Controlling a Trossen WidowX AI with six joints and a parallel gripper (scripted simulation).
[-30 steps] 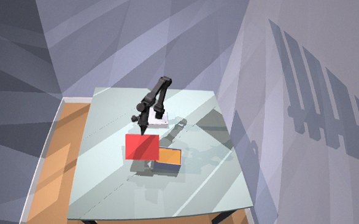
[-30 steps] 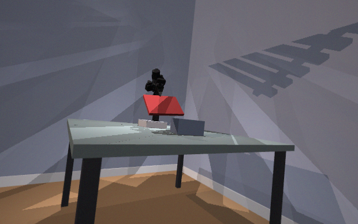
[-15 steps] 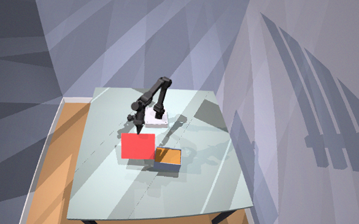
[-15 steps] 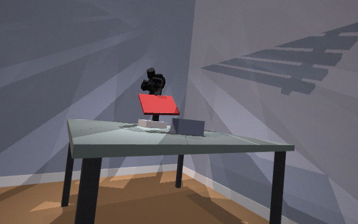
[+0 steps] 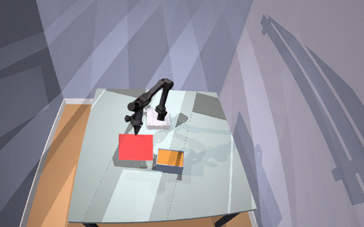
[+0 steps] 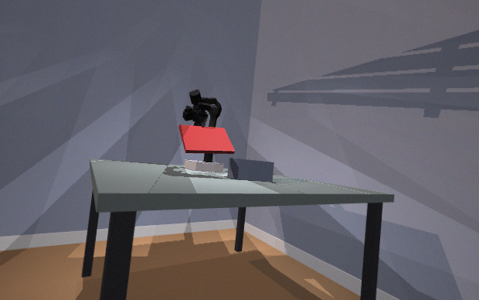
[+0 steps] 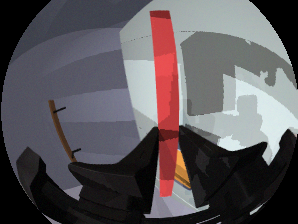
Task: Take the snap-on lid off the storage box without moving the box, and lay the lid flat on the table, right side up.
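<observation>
My gripper tip is 6 cm short of the red lid, 5 cm above it and 1 cm to the right of it. Round my gripper tip: grey storage box (26 cm to the left, 18 cm below, 5 cm ahead).
</observation>
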